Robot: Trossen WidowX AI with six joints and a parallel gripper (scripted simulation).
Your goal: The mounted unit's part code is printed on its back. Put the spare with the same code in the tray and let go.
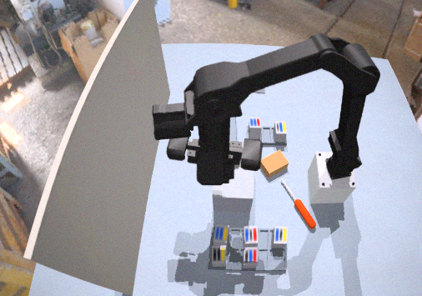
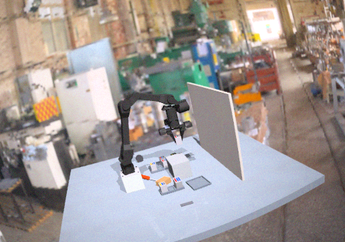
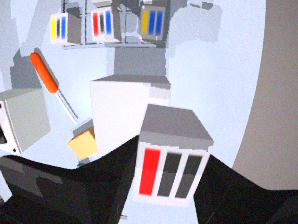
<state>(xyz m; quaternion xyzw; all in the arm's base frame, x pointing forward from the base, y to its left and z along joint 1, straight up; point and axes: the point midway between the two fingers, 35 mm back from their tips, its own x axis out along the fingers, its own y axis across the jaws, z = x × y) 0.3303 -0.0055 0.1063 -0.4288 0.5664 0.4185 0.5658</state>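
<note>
Now: the dark grey tray 240 mm to the right of my gripper tip, 170 mm below it and 40 mm behind it. Round my gripper tip: beige panel (190 mm ahead, 90 mm to the right, 50 mm above); grey spare block (20 mm above); mounted unit (120 mm below, 50 mm behind, 30 mm to the right).
</note>
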